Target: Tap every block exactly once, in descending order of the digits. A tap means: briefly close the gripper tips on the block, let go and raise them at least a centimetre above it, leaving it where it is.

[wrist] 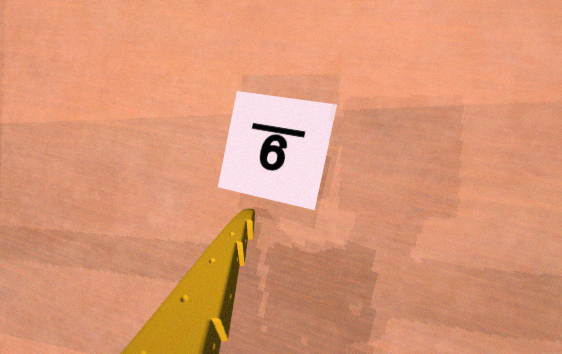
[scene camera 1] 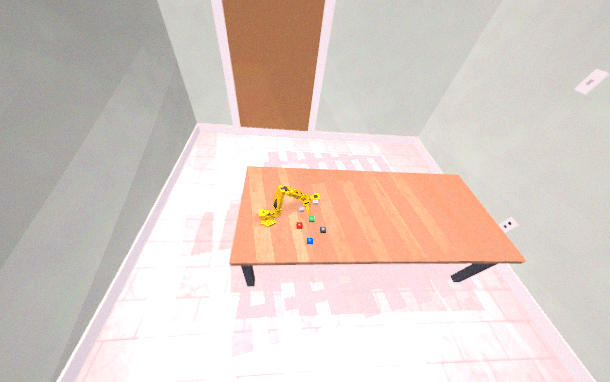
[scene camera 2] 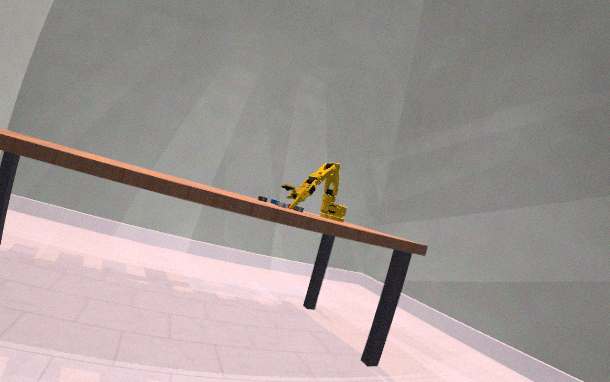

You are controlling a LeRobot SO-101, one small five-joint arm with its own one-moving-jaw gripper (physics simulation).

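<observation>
My gripper point(scene camera 1: 313, 204) point(scene camera 2: 287, 197) is fully open and low over the table. In the wrist view its fixed jaw point(wrist: 220, 280) shows; the moving jaw is out of the picture. A white block point(scene camera 1: 315, 202) point(wrist: 277, 150) lies just past the fixed jaw's tip, with a gap between. Its mark looks like a 6 with a bar above, an underlined 9 upside down. A light grey block point(scene camera 1: 301, 209), a green block point(scene camera 1: 312, 219), a red block point(scene camera 1: 299, 225), a black block point(scene camera 1: 323, 230) point(scene camera 2: 262, 199) and a blue block point(scene camera 1: 310, 241) point(scene camera 2: 274, 202) stand apart; their digits are unreadable.
The wooden table point(scene camera 1: 400, 220) point(scene camera 2: 150, 182) carries the blocks and the yellow arm, whose base point(scene camera 1: 268, 220) point(scene camera 2: 332, 212) stands near the table's left end in the first scene view. The blue block is the nearest to the table's front edge there.
</observation>
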